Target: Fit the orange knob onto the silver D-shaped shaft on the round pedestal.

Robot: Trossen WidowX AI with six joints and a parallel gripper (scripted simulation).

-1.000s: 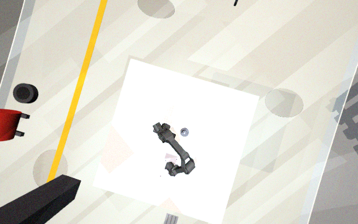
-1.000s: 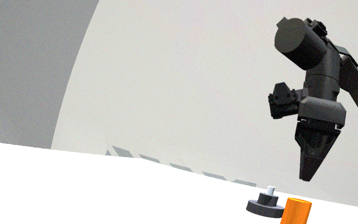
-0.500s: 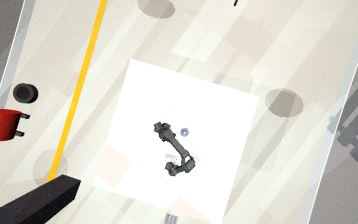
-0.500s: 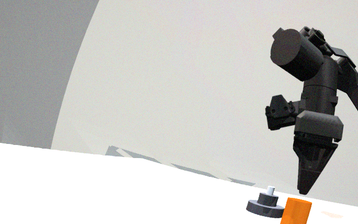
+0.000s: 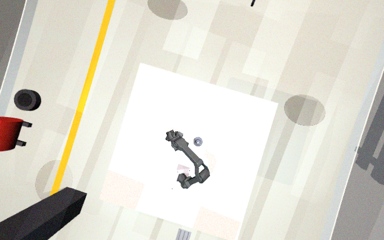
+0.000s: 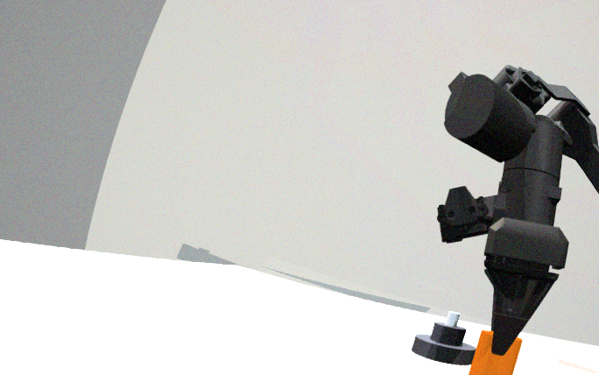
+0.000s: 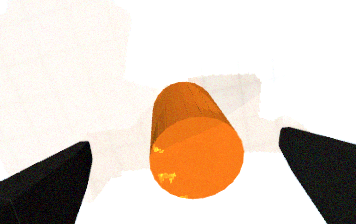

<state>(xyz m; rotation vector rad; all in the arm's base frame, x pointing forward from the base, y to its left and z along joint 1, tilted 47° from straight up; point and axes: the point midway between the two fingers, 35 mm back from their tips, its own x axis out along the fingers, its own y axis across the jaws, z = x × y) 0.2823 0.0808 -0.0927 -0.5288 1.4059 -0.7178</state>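
Right now my gripper tip is right at the orange knob. Also, from my gripper tip: dark round pedestal: 17 cm to the right, 3 cm ahead, 2 cm below.
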